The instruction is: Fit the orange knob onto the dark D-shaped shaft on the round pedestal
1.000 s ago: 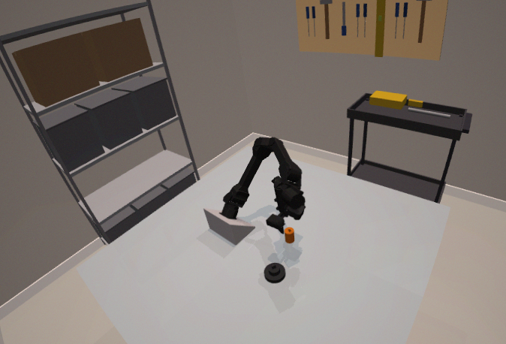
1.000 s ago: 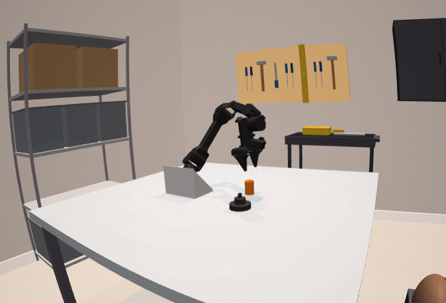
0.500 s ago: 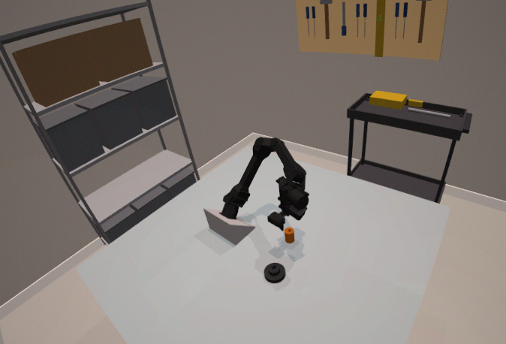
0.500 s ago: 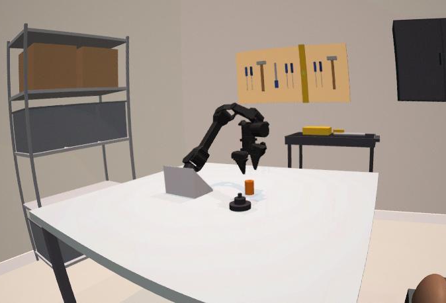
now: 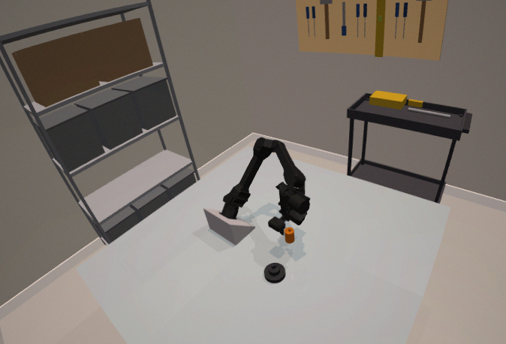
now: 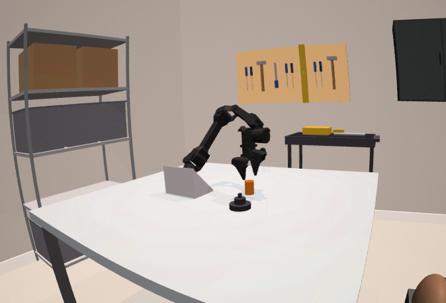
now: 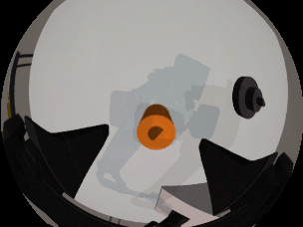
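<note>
Now: gripper tip 40 mm above the orange knob. The rest, counted from my gripper tip: dark round pedestal: 180 mm to the right, 50 mm ahead, 40 mm below.
</note>
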